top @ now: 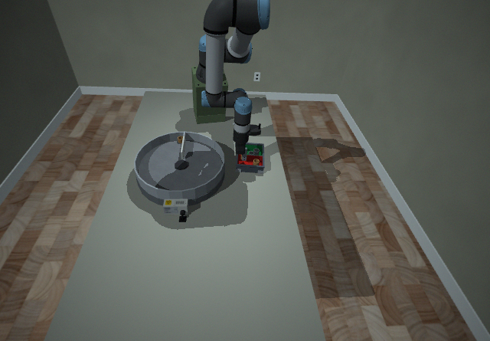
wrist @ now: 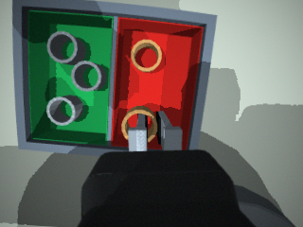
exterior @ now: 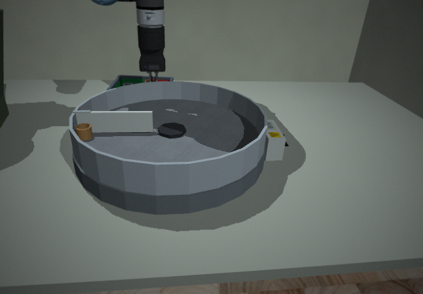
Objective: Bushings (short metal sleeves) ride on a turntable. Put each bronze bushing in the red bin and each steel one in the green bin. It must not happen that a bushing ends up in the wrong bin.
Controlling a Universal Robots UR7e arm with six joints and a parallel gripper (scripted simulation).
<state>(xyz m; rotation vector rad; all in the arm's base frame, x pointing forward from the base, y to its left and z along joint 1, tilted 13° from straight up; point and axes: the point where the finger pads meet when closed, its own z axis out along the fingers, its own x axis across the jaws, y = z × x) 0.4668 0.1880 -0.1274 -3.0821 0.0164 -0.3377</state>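
Right now my hand is 4 cm past the bin, 4 cm to the right of it and 4 cm above it. From my hand the other things lie so: turntable (5 cm ahead, 31 cm to the right, 1 cm below).
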